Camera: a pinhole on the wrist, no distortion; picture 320 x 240 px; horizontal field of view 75.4 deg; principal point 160.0 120.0 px. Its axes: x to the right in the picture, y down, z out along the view. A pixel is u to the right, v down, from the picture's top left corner.
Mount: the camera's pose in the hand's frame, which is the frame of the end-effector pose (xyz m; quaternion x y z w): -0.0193 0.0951 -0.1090 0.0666 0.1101 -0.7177 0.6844
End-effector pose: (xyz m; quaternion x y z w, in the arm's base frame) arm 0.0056 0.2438 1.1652 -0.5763 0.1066 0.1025 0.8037
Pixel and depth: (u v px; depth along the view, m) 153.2 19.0 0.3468
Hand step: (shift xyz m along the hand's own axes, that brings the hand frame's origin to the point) -0.1683 0.0263 0.2404
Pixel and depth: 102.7 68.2 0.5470
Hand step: -0.1174 0.1106 0.4663
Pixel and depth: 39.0 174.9 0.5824
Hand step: 0.1853 0.2734 0.5276
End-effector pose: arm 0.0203 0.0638 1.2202 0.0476 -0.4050 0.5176 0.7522
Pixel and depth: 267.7 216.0 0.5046
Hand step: 0.2275 -0.2938 0.2986
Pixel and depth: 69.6 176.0 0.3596
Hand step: 0.1060 0.1537 0.2709
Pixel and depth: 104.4 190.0 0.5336
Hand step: 0.1978 0.0938 0.4302
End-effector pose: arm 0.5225 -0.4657 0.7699 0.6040 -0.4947 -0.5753 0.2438
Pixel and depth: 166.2 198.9 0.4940
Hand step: 0.1948 -0.0497 0.3524
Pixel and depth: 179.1 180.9 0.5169
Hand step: 0.1582 -0.0858 0.3689
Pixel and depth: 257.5 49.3 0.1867
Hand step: -0.0774 -0.0340 0.0541
